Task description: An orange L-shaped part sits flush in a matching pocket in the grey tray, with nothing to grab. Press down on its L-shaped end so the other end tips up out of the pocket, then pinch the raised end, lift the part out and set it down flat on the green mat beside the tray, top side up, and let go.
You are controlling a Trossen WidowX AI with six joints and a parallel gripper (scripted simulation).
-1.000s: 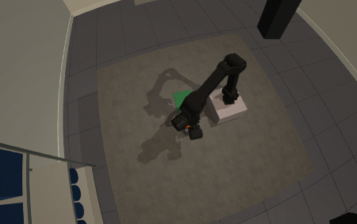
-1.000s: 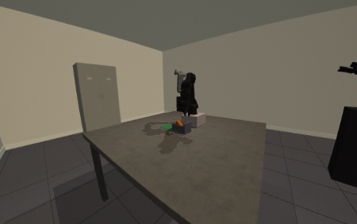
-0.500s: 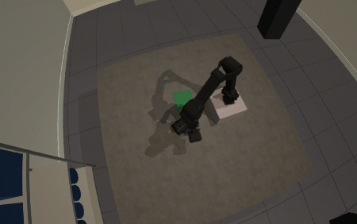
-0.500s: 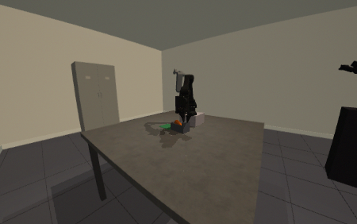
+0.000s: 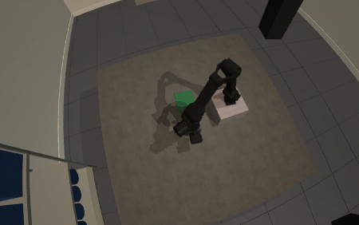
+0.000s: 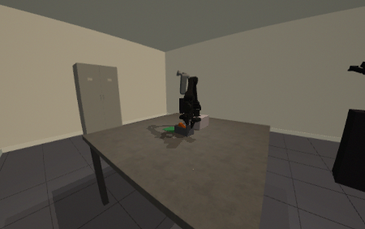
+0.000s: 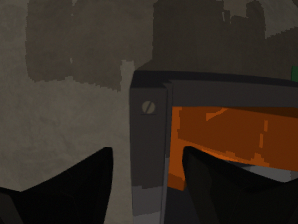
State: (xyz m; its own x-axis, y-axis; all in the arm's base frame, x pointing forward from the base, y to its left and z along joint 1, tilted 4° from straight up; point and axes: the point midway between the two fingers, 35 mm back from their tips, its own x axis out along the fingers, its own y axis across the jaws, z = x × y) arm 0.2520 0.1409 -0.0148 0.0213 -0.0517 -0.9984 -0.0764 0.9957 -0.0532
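Right now my gripper tip is 50 mm to the left of the orange L-shaped part and 20 mm above it. Round my gripper tip: green mat (10 mm ahead, 220 mm to the right, 70 mm below).
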